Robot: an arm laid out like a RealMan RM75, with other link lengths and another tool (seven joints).
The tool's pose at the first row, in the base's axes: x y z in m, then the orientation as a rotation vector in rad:
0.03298 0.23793 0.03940 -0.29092 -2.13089 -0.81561
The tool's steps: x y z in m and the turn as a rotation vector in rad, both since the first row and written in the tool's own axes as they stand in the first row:
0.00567 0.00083 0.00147 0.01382 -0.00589 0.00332
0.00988 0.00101 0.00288 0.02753 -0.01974 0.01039
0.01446 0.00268 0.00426 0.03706 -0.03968 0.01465
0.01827 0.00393 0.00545 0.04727 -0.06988 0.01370
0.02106 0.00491 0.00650 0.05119 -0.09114 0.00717
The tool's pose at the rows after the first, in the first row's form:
0.02883 0.23912 0.04344 -0.28990 -2.14017 -0.79873
0.02535 0.23987 0.04611 -0.29653 -2.15555 -0.77979
0.02234 0.24171 0.04974 -0.30528 -2.17596 -0.76691
0.01974 0.24317 0.05268 -0.31304 -2.20772 -0.75606
0.01776 0.24440 0.05478 -0.31407 -2.23086 -0.75529

